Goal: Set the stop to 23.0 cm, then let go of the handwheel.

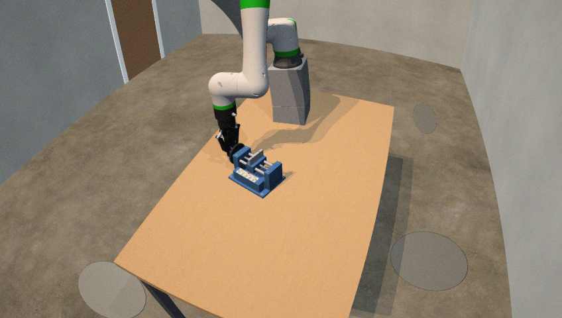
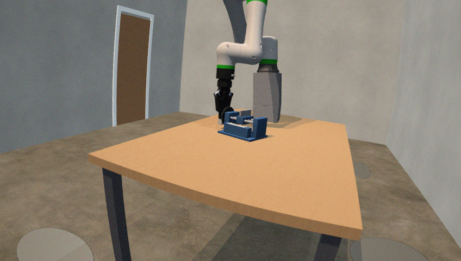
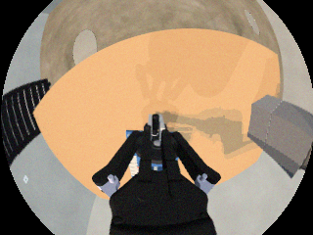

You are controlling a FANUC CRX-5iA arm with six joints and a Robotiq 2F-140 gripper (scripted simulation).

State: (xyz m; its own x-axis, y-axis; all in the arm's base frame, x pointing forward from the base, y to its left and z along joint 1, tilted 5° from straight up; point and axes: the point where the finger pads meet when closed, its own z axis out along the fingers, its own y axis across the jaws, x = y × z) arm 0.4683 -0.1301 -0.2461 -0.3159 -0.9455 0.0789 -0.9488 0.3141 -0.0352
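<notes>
The black handwheel is 2 cm to the left of my hand and 1 cm below it. The rest, counted from my hand: grey stop plate 5 cm ahead, 14 cm to the left, 3 cm above.
</notes>
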